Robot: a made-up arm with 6 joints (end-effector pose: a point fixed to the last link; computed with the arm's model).
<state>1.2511 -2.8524 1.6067 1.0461 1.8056 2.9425</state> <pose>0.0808 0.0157 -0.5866 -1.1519 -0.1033 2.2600</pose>
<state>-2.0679 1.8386 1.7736 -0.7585 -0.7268 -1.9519</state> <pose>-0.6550 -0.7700 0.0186 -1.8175 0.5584 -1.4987</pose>
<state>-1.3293 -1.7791 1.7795 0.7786 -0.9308 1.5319</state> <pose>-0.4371 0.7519 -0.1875 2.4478 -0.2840 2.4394</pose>
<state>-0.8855 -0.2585 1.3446 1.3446 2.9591 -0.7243</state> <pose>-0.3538 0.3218 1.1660 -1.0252 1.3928 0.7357</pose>
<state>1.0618 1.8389 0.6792 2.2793 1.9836 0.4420</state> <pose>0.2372 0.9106 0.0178 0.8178 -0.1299 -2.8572</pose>
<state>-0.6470 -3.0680 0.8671 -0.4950 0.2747 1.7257</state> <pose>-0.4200 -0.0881 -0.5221 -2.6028 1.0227 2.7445</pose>
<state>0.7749 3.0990 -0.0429 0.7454 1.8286 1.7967</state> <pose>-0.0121 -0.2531 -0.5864 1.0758 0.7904 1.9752</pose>
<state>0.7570 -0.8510 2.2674 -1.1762 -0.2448 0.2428</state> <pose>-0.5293 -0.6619 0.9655 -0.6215 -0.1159 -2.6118</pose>
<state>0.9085 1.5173 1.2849 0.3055 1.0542 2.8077</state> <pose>0.7382 0.5965 0.4989 -1.6551 -0.7659 1.2798</pose>
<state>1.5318 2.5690 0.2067 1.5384 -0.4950 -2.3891</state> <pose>-0.0276 0.3183 -0.6379 -0.2904 0.6529 -0.9692</pose>
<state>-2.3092 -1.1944 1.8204 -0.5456 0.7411 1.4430</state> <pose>0.3417 0.8454 0.6313 -2.3871 0.4997 1.2430</pose>
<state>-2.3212 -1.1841 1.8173 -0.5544 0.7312 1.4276</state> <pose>0.3504 0.8380 0.6444 -2.3717 0.4759 1.2270</pose>
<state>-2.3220 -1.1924 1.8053 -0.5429 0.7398 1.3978</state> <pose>0.3517 0.8397 0.6376 -2.3528 0.4840 1.2240</pose>
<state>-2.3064 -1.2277 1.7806 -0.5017 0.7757 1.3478</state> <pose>0.3420 0.8542 0.6017 -2.3296 0.5394 1.2385</pose>
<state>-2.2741 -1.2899 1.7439 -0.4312 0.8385 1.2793</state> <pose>0.3192 0.8786 0.5357 -2.3041 0.6432 1.2664</pose>
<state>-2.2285 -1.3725 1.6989 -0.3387 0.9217 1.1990</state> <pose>0.2830 0.9053 0.4459 -2.2819 0.7854 1.2968</pose>
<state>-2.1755 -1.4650 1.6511 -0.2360 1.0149 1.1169</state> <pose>0.2364 0.9255 0.3437 -2.2755 0.9479 1.3135</pose>
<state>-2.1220 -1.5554 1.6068 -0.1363 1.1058 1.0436</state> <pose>0.1861 0.9345 0.2432 -2.3055 1.1075 1.2948</pose>
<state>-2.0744 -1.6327 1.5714 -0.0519 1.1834 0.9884</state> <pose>0.1397 0.9331 0.1576 -2.3981 1.2420 1.2165</pose>
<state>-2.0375 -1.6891 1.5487 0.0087 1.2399 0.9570</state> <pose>0.1032 0.9264 0.0953 -2.5650 1.3360 1.0687</pose>
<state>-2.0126 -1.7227 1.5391 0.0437 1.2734 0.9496</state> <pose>0.0784 0.9198 0.0579 -2.7620 1.3885 0.8965</pose>
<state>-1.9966 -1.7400 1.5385 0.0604 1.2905 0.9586</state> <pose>0.0621 0.9151 0.0381 -2.9270 1.4157 0.7600</pose>
